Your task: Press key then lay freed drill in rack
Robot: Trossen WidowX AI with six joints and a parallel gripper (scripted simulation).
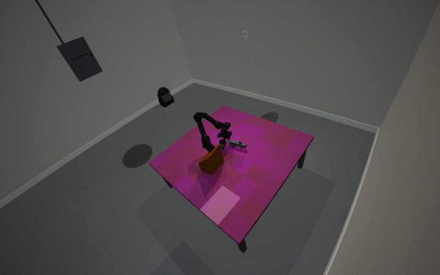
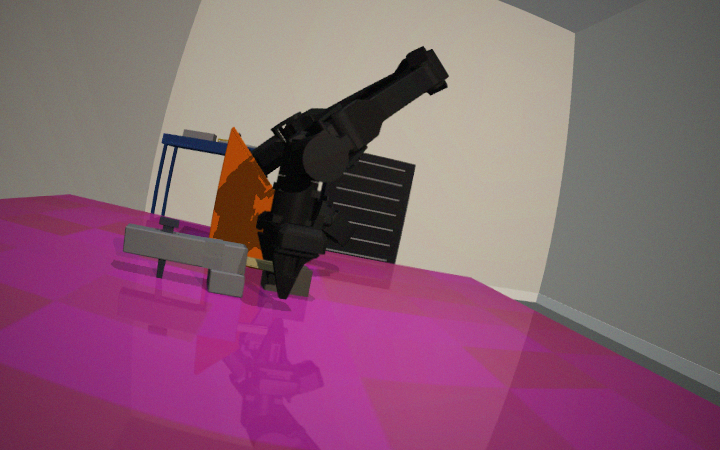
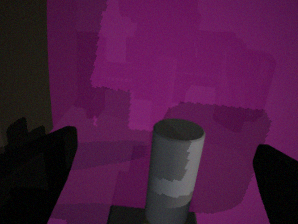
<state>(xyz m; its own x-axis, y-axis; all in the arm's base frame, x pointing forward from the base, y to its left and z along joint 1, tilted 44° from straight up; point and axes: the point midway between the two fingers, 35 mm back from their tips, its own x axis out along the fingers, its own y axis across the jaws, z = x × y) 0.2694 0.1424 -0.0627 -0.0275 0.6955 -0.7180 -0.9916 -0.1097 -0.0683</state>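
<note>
My gripper tip is now 40 mm to the left of the drill and 30 mm below it. Round my gripper tip: dark key: 20 mm ahead, 170 mm to the right, 40 mm above; rack: 80 mm behind, 20 mm to the left, 10 mm above; grey housing: 20 mm ahead, 140 mm to the right, 30 mm above.
</note>
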